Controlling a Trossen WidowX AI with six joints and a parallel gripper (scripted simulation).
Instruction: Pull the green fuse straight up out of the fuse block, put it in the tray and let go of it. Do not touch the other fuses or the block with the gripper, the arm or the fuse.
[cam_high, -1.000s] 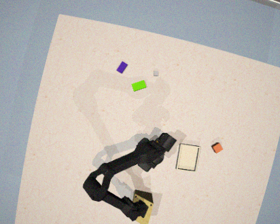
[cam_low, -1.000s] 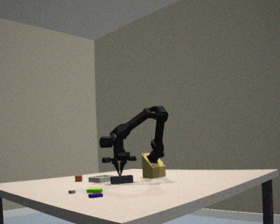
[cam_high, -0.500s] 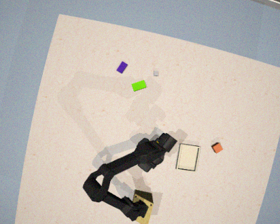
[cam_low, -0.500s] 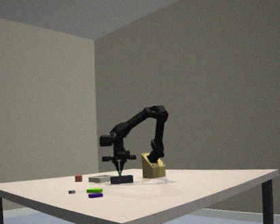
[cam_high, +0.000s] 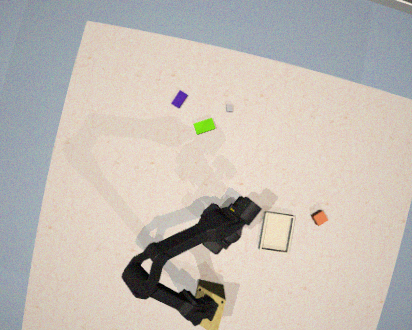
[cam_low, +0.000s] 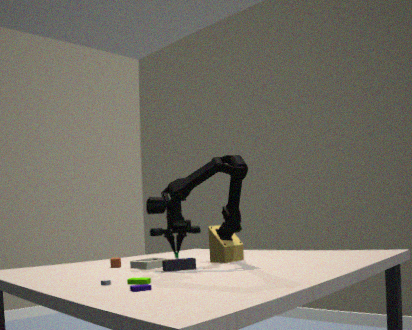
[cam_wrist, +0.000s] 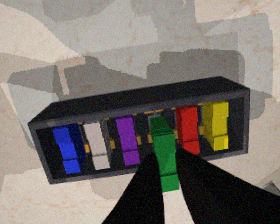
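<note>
My gripper tip is now 2 cm past the purple fuse, 1 cm to the right of it and 4 cm above it. The rest, counted from my gripper tip: green fuse (1 cm below); then red fuse (2 cm ahead, 1 cm to the right, 4 cm below); then white fuse (3 cm behind, 1 cm to the left, 4 cm below).
</note>
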